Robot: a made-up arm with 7 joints.
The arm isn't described. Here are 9 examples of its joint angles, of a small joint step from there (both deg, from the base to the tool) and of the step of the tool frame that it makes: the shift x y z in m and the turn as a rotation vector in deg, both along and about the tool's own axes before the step.
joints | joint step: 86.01 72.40 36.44 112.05 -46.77 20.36 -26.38 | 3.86 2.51 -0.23 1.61 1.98 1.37 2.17
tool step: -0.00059 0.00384 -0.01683 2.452 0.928 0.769
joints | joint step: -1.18 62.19 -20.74 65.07 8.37 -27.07 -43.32 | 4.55 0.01 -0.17 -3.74 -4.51 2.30 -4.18
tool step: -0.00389 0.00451 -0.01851 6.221 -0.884 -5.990
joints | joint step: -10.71 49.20 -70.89 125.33 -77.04 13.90 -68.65 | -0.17 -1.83 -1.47 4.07 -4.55 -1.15 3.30
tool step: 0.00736 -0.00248 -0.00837 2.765 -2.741 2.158
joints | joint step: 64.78 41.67 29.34 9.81 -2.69 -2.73 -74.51 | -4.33 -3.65 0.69 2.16 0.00 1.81 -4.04
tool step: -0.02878 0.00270 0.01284 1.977 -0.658 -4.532
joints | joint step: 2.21 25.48 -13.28 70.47 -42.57 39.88 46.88 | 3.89 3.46 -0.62 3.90 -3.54 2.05 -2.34
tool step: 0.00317 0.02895 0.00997 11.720 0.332 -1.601
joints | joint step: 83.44 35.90 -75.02 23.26 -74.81 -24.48 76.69 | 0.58 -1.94 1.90 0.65 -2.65 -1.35 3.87
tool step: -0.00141 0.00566 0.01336 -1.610 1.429 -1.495
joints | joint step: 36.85 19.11 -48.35 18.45 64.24 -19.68 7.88 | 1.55 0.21 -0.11 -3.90 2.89 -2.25 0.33
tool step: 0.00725 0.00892 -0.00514 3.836 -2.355 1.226
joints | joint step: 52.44 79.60 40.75 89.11 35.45 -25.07 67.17 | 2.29 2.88 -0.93 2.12 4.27 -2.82 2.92
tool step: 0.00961 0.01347 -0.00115 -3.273 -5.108 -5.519
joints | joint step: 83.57 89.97 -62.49 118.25 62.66 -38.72 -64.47 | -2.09 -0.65 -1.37 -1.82 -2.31 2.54 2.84
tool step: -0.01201 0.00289 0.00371 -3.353 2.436 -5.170
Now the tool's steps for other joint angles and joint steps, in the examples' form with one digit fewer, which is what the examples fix.
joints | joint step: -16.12 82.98 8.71 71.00 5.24 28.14 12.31 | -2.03 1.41 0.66 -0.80 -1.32 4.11 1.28
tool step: -0.0042 0.0024 0.0004 -0.35 5.53 -1.88
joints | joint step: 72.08 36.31 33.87 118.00 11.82 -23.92 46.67 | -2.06 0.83 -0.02 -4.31 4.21 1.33 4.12
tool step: -0.0042 -0.0004 0.0090 -3.29 2.07 7.28
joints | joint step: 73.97 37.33 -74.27 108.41 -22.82 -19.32 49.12 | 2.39 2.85 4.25 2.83 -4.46 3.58 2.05
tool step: -0.0061 0.0048 0.0233 -0.55 10.64 -2.55
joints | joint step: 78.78 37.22 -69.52 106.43 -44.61 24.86 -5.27 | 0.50 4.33 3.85 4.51 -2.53 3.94 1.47
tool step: -0.0164 0.0143 0.0092 3.61 5.53 -4.35
